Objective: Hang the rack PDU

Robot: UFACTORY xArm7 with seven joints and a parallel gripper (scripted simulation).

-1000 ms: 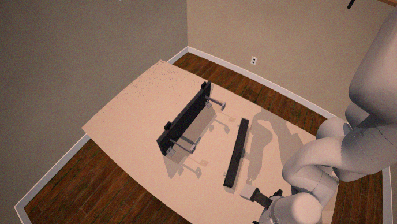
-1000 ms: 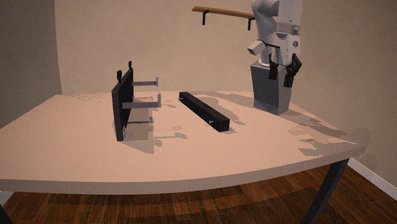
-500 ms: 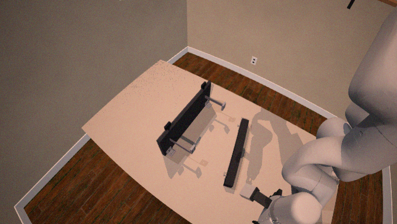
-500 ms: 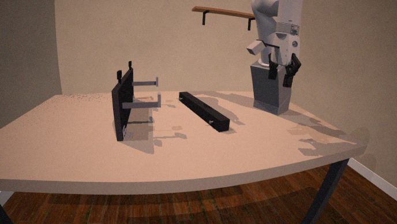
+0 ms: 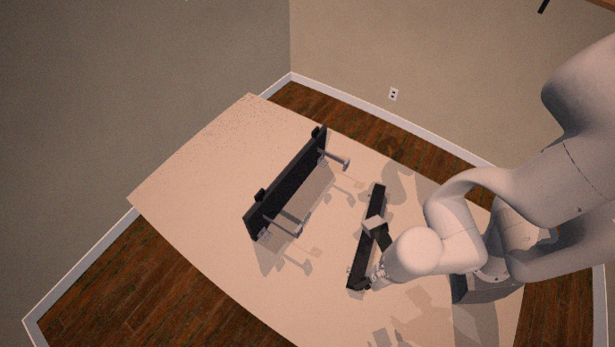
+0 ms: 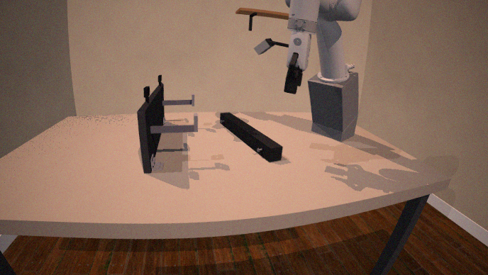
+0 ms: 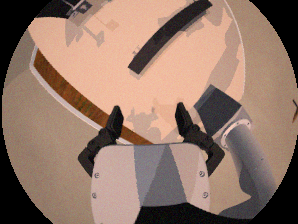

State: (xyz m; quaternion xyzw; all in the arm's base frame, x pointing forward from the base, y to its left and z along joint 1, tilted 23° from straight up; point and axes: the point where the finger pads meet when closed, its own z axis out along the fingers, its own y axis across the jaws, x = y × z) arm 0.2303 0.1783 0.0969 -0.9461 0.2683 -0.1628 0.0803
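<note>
My hand is 20 cm above the rack PDU, 17 cm to the left of it and 11 cm short of it. Also, from my hand: black upright panel: 41 cm ahead, 14 cm to the right, 14 cm below.
</note>
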